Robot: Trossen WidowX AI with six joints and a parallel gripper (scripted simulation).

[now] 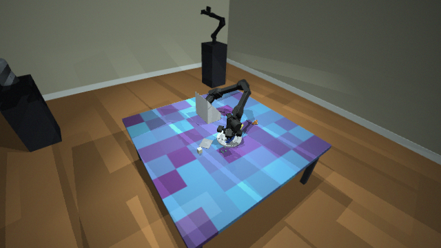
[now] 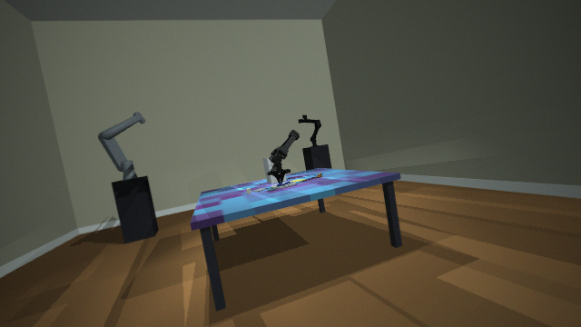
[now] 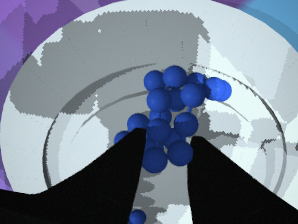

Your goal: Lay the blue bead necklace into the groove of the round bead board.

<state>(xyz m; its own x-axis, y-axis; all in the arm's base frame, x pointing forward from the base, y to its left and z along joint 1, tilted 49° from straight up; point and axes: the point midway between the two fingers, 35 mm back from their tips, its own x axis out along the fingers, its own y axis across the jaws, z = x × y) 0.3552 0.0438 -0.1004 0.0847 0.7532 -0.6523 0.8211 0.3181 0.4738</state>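
Right now the round white bead board is 3 cm to the left of my gripper tip, 3 cm behind it and 2 cm below it. The rest, counted from my gripper tip: cream cube (24 cm to the right, 5 cm behind, 1 cm below); then yellow patch (19 cm to the left, 13 cm behind, 3 cm below); then flat grey square (15 cm to the right, 10 cm behind, 3 cm below).
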